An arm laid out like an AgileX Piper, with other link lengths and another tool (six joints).
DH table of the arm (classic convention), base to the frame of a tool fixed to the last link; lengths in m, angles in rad. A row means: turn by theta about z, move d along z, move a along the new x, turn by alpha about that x. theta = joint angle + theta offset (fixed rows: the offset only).
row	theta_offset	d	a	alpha
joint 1	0.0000	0.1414	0.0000	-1.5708
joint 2	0.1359	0.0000	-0.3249	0.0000
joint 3	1.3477	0.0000	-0.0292	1.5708
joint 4	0.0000	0.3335	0.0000	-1.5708
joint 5	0.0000	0.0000	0.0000	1.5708
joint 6	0.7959	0.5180	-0.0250	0.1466
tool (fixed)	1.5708	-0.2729	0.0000	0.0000
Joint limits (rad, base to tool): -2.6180..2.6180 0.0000..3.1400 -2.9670..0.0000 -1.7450..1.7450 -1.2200..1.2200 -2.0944..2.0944
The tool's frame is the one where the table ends.
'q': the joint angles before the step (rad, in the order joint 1, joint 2, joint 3, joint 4, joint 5, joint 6). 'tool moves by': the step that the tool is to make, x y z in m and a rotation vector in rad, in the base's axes. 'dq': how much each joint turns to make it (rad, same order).
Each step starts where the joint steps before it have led.
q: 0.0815 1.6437 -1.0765 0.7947 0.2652 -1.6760
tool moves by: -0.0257 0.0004 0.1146 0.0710 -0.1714 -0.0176
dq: -0.0001 -0.2047 -0.0001 0.0001 0.0230 0.0614
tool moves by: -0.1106 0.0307 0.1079 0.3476 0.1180 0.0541
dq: 0.0003 -0.3070 0.0003 -0.0546 0.3567 0.4487
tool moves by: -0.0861 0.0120 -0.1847 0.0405 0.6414 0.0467
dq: 0.0000 -0.0037 0.2712 -0.0994 0.3217 0.2656
